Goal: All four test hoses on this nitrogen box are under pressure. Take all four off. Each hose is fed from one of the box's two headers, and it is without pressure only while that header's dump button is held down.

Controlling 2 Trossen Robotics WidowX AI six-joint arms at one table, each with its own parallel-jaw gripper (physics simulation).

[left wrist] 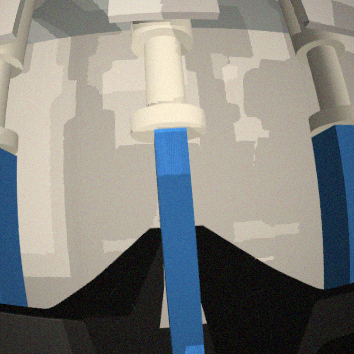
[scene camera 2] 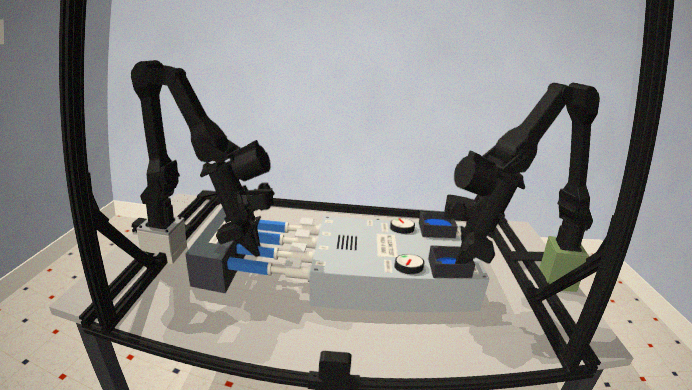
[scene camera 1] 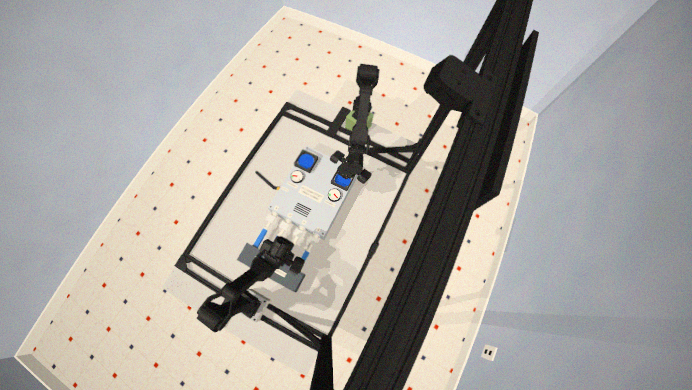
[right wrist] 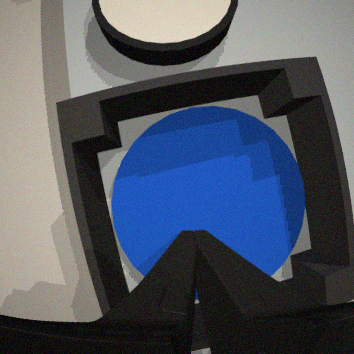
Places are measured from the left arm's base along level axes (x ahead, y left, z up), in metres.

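Pixels of known places: left gripper, fingertip midpoint: [left wrist: 176,238] [scene camera 2: 258,254]; right gripper, fingertip midpoint: [scene camera 1: 345,178] [right wrist: 192,241]; left arm's base, link origin: [scene camera 2: 160,222] [scene camera 1: 251,305]; right arm's base, link origin: [scene camera 2: 568,245].
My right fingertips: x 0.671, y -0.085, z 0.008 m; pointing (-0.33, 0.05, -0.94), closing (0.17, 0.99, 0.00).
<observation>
Ahead of a thing's pixels: the offset from my right fingertips to its middle. "*": to the spot under its first point.
The grey nitrogen box [scene camera 1: 287,199] [scene camera 2: 391,288] lies flat in the middle. Four blue hoses run from its cream couplings into a dark grey block [scene camera 1: 248,253] [scene camera 2: 205,267]. My left gripper [scene camera 1: 280,248] [scene camera 2: 252,248] [left wrist: 176,238] is shut on one of the two middle hoses @(* dx -0.392, dy +0.059, dz -0.028 m) [scene camera 2: 263,251] [left wrist: 175,197], just behind its coupling @(* dx -0.367, dy +0.064, dz -0.019 m) [left wrist: 168,119]. The neighbouring hoses [left wrist: 8,228] [left wrist: 335,204] show on either side. My right gripper [scene camera 1: 343,179] [scene camera 2: 462,257] [right wrist: 192,241] is shut, its tip on the near blue dump button @(dx -0.011, dy +0.009, dz -0.012 m) [scene camera 2: 446,260] [right wrist: 207,182] inside its dark guard @(* dx -0.022, dy -0.029, dz +0.015 m) [right wrist: 88,197]. The other button @(dx -0.014, dy +0.199, dz -0.002 m) [scene camera 1: 306,160] [scene camera 2: 438,222] is untouched.
Two round gauges [scene camera 1: 296,176] [scene camera 1: 334,194] [scene camera 2: 402,224] [scene camera 2: 409,262] sit beside the buttons. A black frame [scene camera 1: 240,162] [scene camera 2: 334,364] rings the work area. A thin black rod @(* dx -0.161, dy +0.342, dz -0.074 m) [scene camera 1: 266,180] lies left of the box. A green block [scene camera 1: 350,120] sits by the right arm's base. A black gantry [scene camera 1: 460,193] crosses overhead.
</observation>
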